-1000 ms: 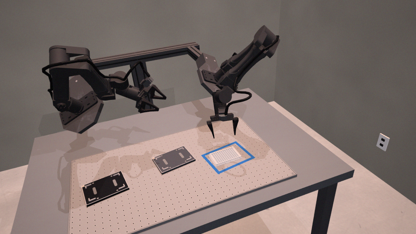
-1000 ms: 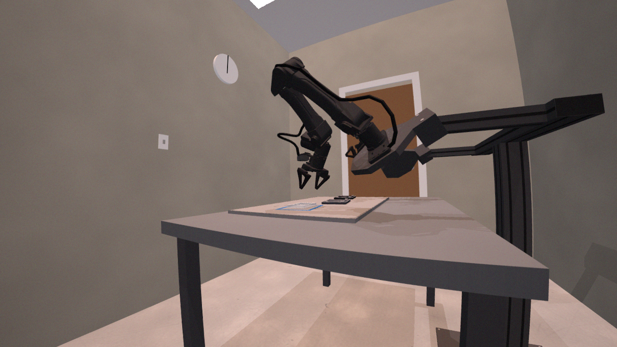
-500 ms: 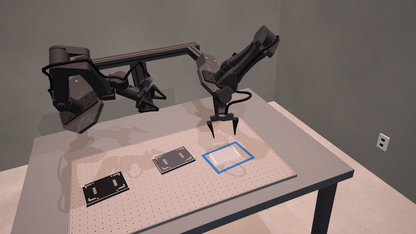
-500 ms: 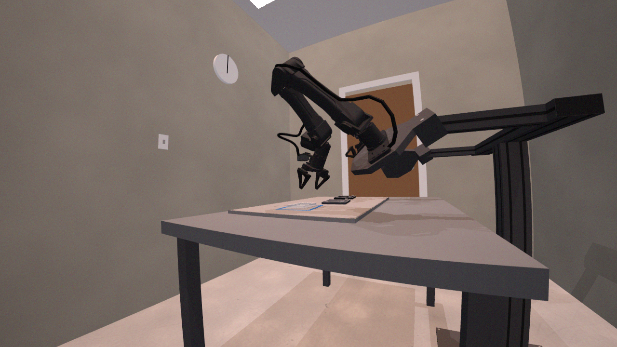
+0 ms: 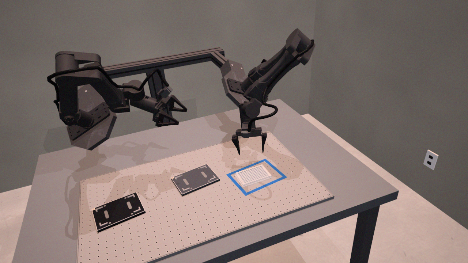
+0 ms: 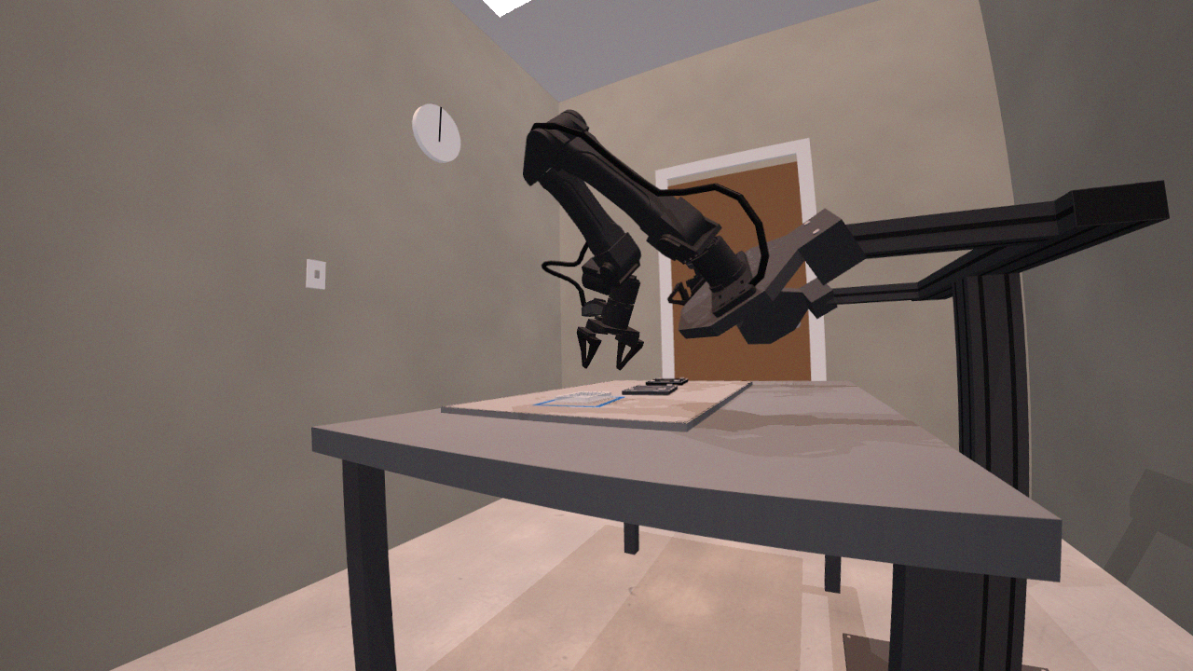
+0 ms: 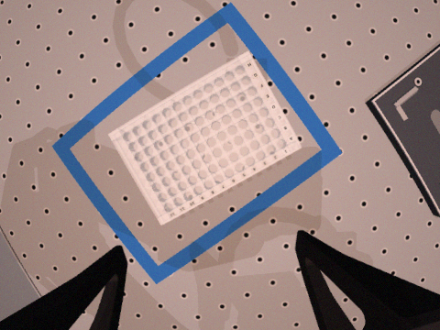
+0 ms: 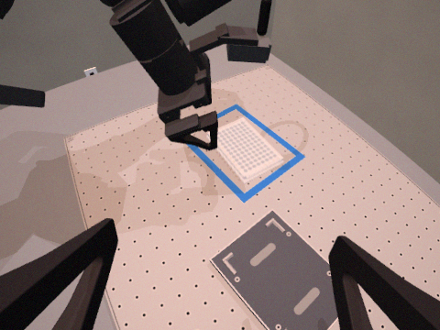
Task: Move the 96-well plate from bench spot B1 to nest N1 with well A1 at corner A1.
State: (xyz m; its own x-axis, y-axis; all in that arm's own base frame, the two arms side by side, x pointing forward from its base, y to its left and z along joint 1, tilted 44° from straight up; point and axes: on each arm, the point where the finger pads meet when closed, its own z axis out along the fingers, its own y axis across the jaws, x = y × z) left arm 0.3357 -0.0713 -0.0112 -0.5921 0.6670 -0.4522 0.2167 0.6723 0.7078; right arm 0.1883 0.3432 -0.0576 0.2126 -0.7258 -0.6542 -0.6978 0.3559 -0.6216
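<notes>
Right now my left hand is 60 mm short of the 96-well plate, 20 mm to the left of it and 70 mm above it.
</notes>
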